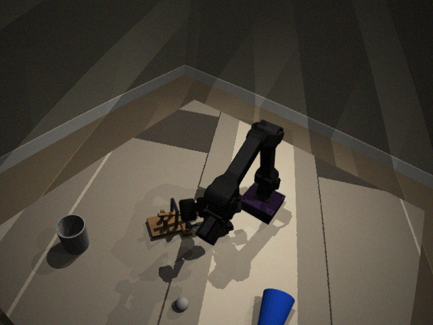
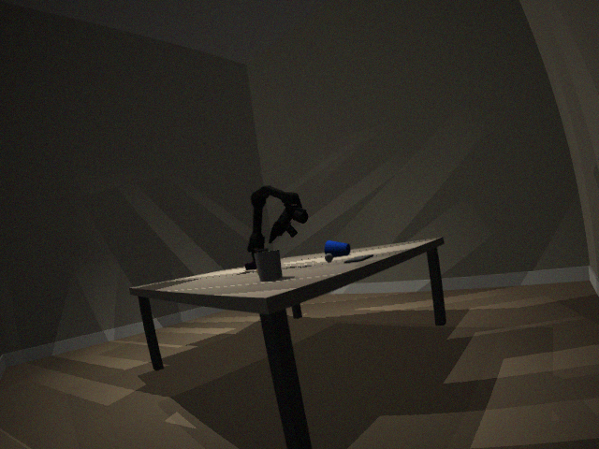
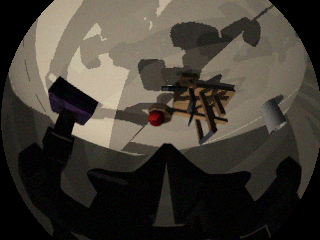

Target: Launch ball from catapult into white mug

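Now: gripper tip 7 cm above the red ball, 4 cm past it and 2 cm to the left of it. Also, from my gripper tip: white mug 32 cm to the right, 26 cm ahead, 10 cm below; wooden catapult 8 cm below, 6 cm to the right, 1 cm ahead; flat dark slab 45 cm ahead, 13 cm below, 2 cm to the left.
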